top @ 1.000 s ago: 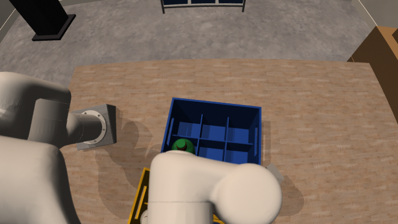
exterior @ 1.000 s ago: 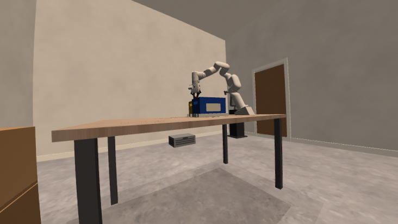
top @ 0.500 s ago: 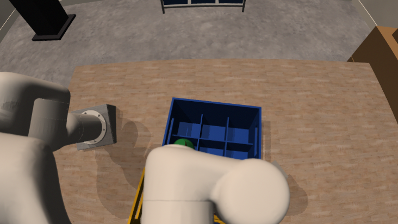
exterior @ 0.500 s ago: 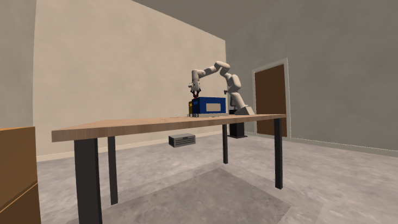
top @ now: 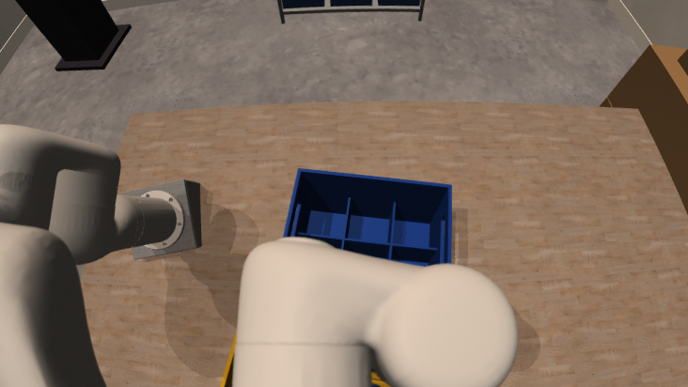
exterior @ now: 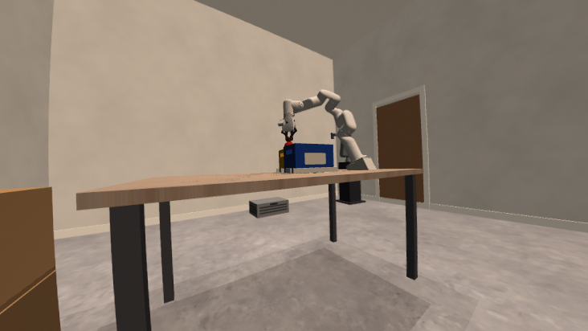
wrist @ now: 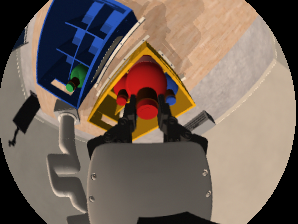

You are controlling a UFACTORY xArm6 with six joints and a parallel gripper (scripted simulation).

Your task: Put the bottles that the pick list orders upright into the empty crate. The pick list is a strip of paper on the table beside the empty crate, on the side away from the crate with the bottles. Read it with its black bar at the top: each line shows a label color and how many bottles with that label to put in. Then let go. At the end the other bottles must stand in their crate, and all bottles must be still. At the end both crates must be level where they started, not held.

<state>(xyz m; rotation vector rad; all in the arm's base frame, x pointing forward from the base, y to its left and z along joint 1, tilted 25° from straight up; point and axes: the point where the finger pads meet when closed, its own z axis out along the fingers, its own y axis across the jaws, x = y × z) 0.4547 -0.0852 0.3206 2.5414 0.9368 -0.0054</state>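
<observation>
My gripper is now 7 cm above the red bottle. Round my hand: yellow crate 9 cm behind, 3 cm to the right, 17 cm below; then white bottle 19 cm behind, 7 cm to the right, 17 cm below; then blue bottle 1 cm behind, 9 cm to the right, 17 cm below.
</observation>
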